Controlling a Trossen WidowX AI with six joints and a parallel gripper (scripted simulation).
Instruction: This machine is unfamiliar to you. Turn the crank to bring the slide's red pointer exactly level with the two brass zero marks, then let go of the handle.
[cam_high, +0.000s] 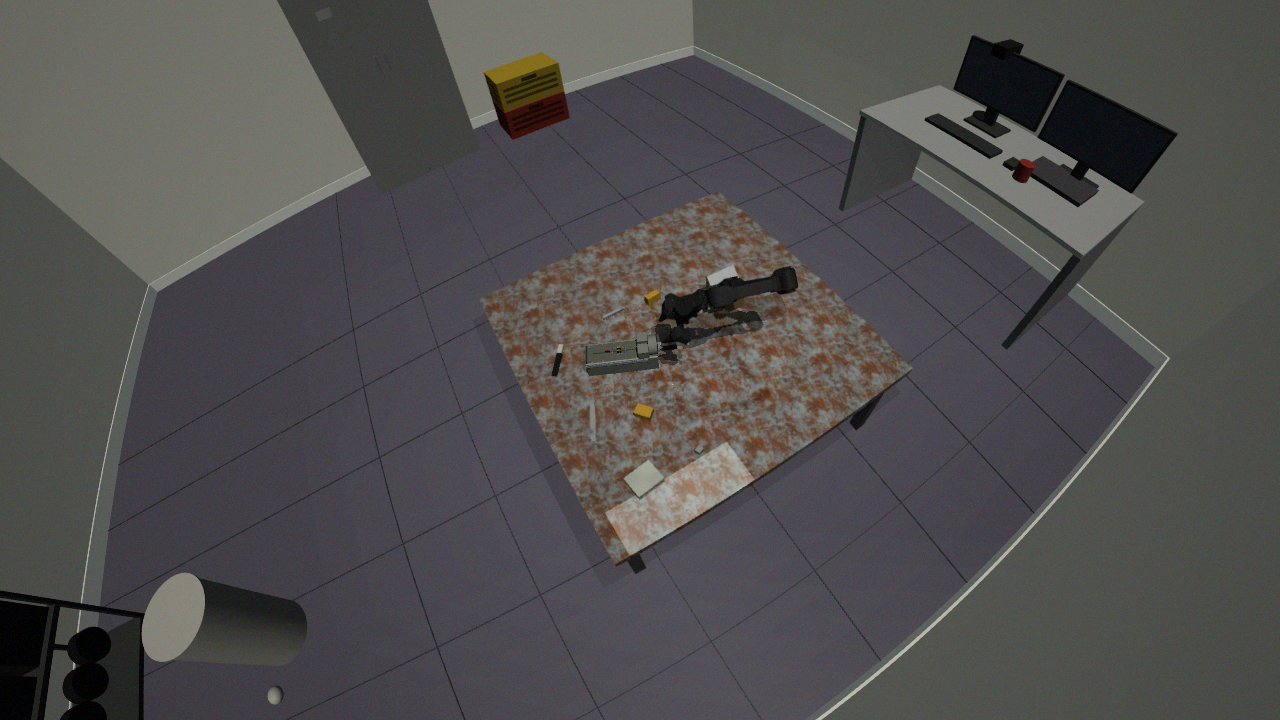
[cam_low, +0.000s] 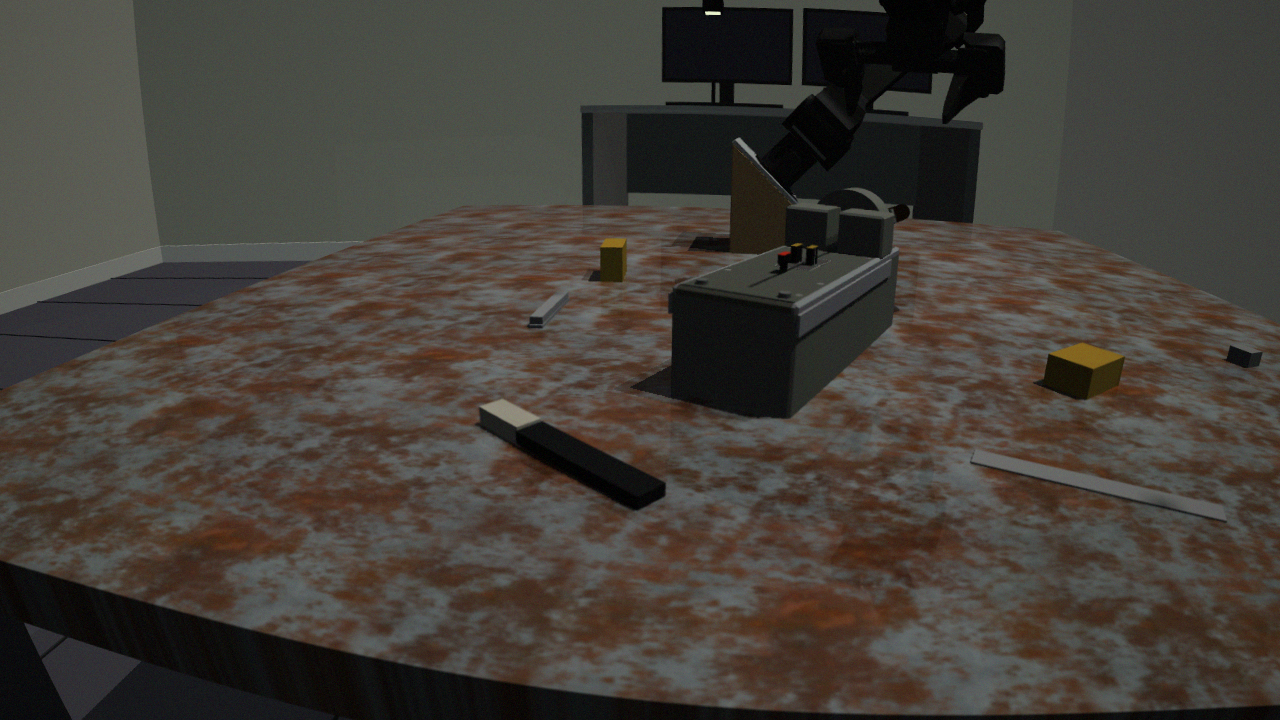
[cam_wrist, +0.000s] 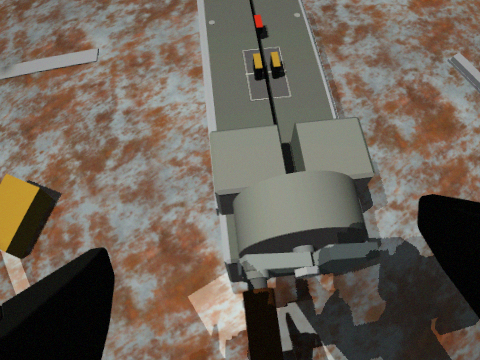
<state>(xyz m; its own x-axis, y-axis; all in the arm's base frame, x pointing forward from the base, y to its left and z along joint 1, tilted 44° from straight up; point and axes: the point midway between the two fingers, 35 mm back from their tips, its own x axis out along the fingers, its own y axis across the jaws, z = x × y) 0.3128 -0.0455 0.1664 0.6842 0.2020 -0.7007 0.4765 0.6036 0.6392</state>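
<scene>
Right now the brown crank handle is 2 cm behind my gripper tip, 1 cm to the left of it and 10 cm below it. From my gripper tip the other things lie so: red pointer 16 cm ahead, 13 cm to the right, 11 cm below; then small grey bar 1 cm ahead, 32 cm to the right, 19 cm below; then grey strip 34 cm ahead, 4 cm to the left, 20 cm below.
</scene>
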